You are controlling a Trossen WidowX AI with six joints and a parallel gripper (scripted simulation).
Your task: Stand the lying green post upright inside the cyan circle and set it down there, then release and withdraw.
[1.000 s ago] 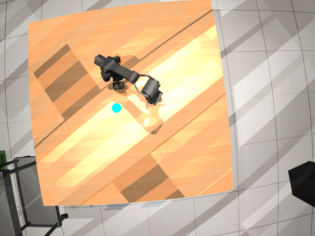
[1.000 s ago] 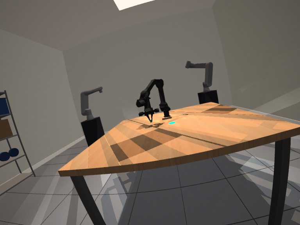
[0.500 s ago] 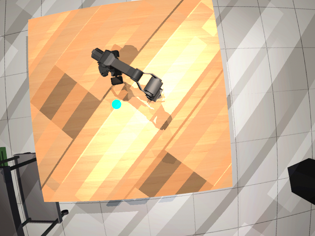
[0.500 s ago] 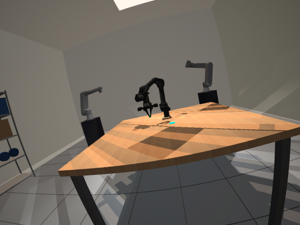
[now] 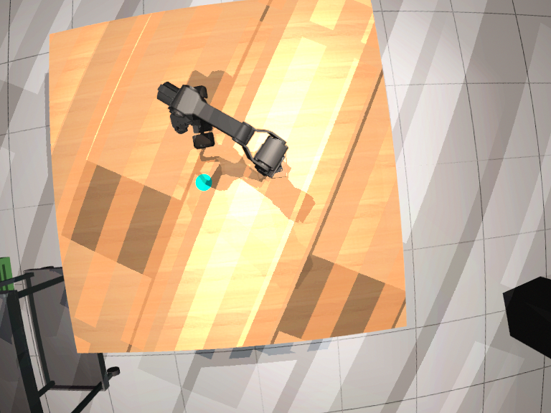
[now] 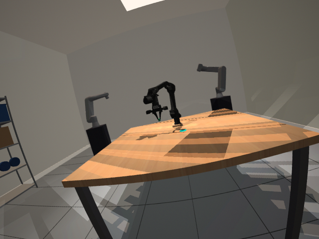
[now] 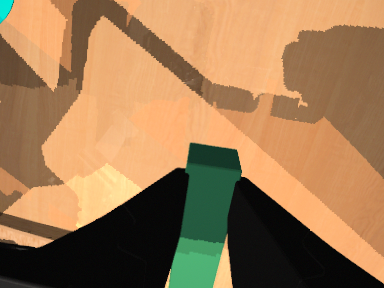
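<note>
Right now the cyan circle is 8 cm ahead of my gripper tip, 17 cm to the left of it and 12 cm below it. From my gripper tip the other things lie so: green post 2 cm behind.
</note>
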